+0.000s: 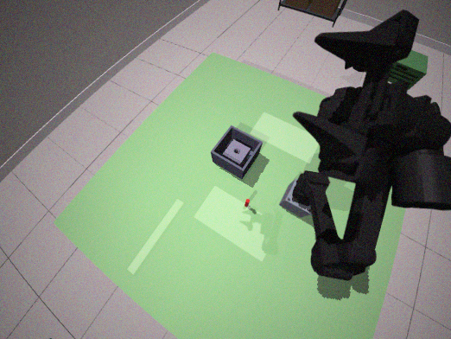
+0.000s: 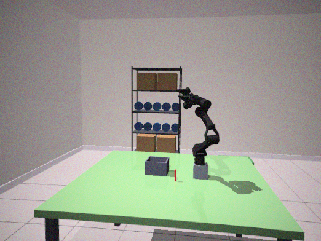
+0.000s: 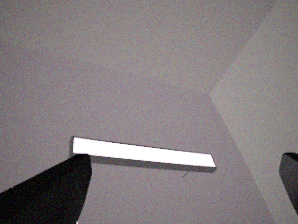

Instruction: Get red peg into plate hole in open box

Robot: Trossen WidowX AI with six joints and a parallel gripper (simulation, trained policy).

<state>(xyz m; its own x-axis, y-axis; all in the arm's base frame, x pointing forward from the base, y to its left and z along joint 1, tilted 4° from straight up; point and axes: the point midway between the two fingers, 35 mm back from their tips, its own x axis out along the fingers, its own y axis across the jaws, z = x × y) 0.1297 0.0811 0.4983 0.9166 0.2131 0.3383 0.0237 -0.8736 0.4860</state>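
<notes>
My gripper tip is now 30 mm to the right of the red peg and 560 mm above it. From my gripper tip the other things lie so: grey box: 120 mm ahead, 170 mm to the right, 570 mm below; then plate: 120 mm ahead, 170 mm to the right, 550 mm below.
</notes>
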